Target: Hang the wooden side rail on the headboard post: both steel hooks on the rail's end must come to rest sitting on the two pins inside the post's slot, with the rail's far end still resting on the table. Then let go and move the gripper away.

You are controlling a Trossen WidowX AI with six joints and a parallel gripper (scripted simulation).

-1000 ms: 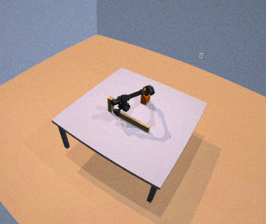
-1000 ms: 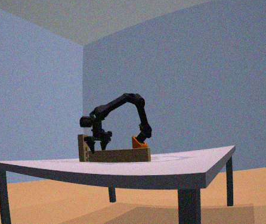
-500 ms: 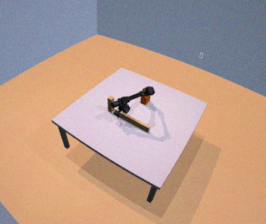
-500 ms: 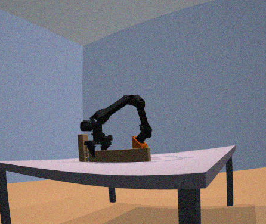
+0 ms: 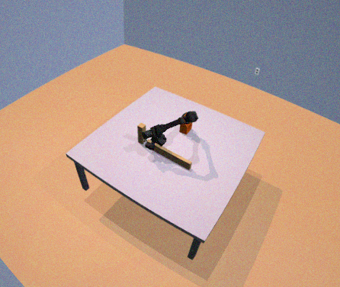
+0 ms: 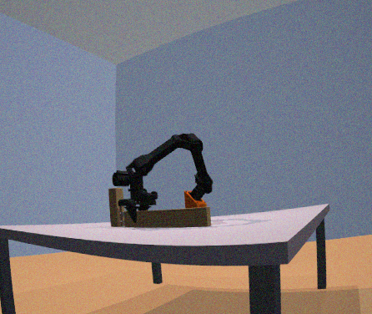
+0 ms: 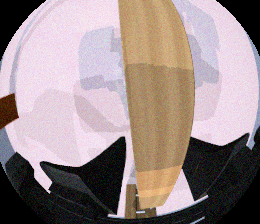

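My gripper tip is now 140 mm to the left of the headboard post, 60 mm below it and 10 mm past it.
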